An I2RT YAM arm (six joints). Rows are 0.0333 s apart.
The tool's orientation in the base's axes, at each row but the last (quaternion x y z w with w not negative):
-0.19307, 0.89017, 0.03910, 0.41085
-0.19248, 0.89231, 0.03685, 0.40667
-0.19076, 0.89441, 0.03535, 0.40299
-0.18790, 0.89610, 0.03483, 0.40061
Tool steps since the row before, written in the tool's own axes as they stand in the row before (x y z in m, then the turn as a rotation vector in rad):
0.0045, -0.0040, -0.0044, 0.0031, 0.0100, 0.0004
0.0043, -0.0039, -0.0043, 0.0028, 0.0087, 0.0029
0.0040, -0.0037, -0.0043, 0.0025, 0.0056, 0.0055
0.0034, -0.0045, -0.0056, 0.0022, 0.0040, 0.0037
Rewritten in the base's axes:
-0.0043, -0.0061, -0.0001, -0.0053, 0.0083, -0.0035
-0.0042, -0.0059, 0.0000, -0.0029, 0.0078, -0.0048
-0.0041, -0.0056, 0.0003, 0.0003, 0.0056, -0.0060
-0.0044, -0.0064, 0.0017, -0.0002, 0.0038, -0.0045

